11 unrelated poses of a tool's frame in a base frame.
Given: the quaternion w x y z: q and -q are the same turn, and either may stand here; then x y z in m.
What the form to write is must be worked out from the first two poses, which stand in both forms.
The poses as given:
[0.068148 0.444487 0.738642 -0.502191 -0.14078 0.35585 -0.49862]
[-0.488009 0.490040 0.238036 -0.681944 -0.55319 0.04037 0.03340]
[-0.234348 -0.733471 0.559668 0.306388 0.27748 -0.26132 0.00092]
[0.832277 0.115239 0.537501 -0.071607 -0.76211 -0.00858 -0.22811]
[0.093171 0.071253 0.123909 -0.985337 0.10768 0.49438 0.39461]
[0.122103 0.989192 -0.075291 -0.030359 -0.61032 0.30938 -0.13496]
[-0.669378 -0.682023 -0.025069 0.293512 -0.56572 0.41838 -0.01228]
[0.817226 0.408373 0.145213 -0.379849 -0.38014 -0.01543 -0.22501]
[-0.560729 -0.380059 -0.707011 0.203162 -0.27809 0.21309 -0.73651]
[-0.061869 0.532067 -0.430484 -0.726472 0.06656 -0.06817 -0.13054]
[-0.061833 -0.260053 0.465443 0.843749 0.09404 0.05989 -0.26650]
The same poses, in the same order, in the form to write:
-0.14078 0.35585 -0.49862; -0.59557 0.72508 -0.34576; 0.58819 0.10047 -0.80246; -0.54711 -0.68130 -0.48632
-0.55319 0.04037 0.03340; -0.04342 -0.43229 -0.90069; 0.89888 -0.41037 0.15363; -0.43603 -0.80294 0.40640
0.27748 -0.26132 0.00092; 0.18580 -0.67740 -0.71177; -0.96460 -0.26371 -0.00082; -0.18714 0.68673 -0.70241
-0.76211 -0.00858 -0.22811; 0.41193 0.24308 0.87820; 0.00469 0.96318 -0.26880; -0.91120 0.11484 0.39563
0.10768 0.49438 0.39461; -0.97248 0.20127 -0.11733; -0.16595 -0.95193 -0.25746; -0.16351 -0.23091 0.95914
-0.61032 0.30938 -0.13496; 0.98682 -0.14154 -0.07845; -0.15637 -0.95884 -0.23700; -0.04168 0.24614 -0.96834
-0.56572 0.41838 -0.01228; 0.82644 0.42714 -0.36680; -0.35875 -0.10261 -0.92778; -0.43393 0.89835 0.06843
-0.38014 -0.01543 -0.22501; 0.66926 0.73945 -0.07290; -0.50224 0.37789 -0.77778; -0.54758 0.55715 0.62429
-0.27809 0.21309 -0.73651; -0.08228 0.76525 0.63846; 0.30957 0.62856 -0.71349; -0.94731 0.13894 -0.28862
0.06656 -0.06817 -0.13054; -0.42615 -0.54798 -0.71980; -0.36820 -0.62171 0.69131; -0.82633 0.55963 0.06318
0.09404 0.05989 -0.26650; -0.85710 -0.13774 -0.49640; -0.34642 -0.55908 0.75327; -0.38128 0.81759 0.43147

